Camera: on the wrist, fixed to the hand. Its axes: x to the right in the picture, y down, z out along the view.
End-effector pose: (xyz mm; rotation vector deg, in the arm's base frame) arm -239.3 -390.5 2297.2 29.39 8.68 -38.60
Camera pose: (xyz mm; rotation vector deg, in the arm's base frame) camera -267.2 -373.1 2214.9 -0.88 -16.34 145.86
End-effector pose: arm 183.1 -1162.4 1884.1 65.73 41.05 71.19
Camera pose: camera 123.1 -1145.0 1821.3 -19.66 67.42 -89.37
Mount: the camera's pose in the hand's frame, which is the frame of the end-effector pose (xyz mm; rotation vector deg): -7.0 -39.3 -79.1 19.32 -20.28 -170.79
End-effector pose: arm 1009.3 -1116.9 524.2 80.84 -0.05 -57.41
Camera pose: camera 1025.9 -1043.0 478.2 -8.25 -68.47 103.87
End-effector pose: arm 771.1 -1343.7 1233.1 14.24 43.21 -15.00
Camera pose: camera 703.1 -1354.8 1177.4 46.76 -3.50 168.96
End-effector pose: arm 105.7 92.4 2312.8 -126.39 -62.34 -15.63
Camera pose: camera 78.7 54.8 2388.4 -67.27 159.05 32.33
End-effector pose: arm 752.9 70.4 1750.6 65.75 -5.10 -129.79
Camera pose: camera 797.1 122.1 1693.9 0.91 -35.13 46.64
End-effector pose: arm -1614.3 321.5 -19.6 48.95 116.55 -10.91
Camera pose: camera -1690.7 322.9 25.3 -133.82 58.83 -103.27
